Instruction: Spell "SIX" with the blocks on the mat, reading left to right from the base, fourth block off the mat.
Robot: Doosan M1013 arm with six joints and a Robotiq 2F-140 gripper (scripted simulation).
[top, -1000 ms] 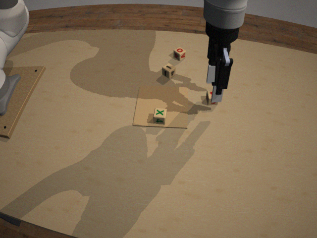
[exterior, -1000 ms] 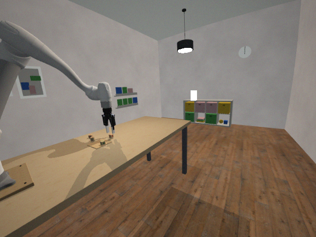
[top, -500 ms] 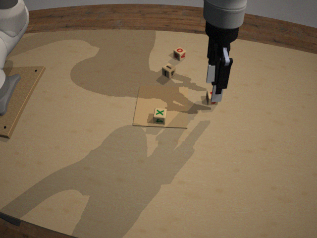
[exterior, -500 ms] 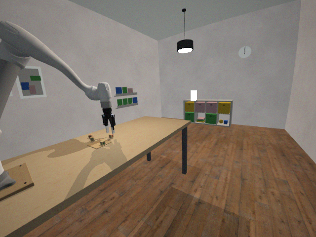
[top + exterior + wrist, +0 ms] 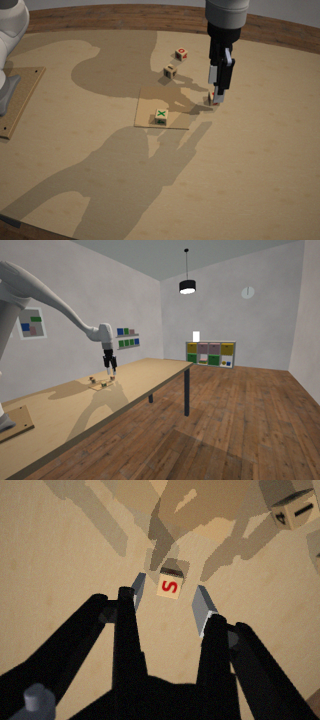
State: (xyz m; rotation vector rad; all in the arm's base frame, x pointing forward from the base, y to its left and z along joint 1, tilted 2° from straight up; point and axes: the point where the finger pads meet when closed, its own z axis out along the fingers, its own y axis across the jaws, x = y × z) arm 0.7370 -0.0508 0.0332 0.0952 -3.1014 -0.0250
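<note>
My hand is 60 mm above the S block. Also, from my hand: tan mat 140 mm behind, 10 mm to the right, 70 mm below; I block 120 mm behind, 110 mm to the left, 60 mm below; letter block 140 mm behind, 60 mm to the right, 50 mm below.
</note>
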